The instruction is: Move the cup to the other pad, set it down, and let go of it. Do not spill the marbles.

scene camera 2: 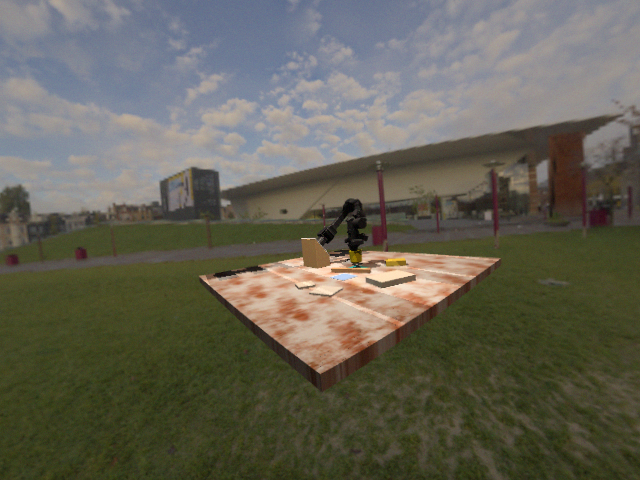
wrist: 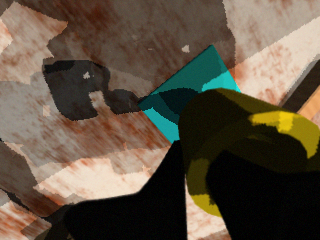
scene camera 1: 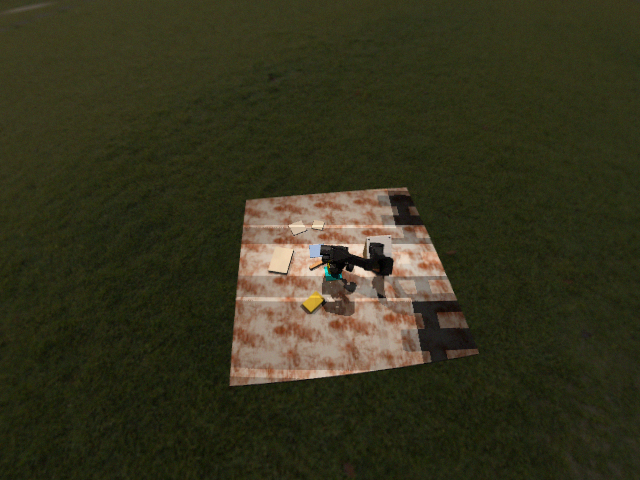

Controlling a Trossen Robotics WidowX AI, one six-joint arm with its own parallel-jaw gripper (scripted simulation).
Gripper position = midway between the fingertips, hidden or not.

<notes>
In view: my gripper (wrist: 187,144) and a teal pad (wrist: 163,106).
</notes>
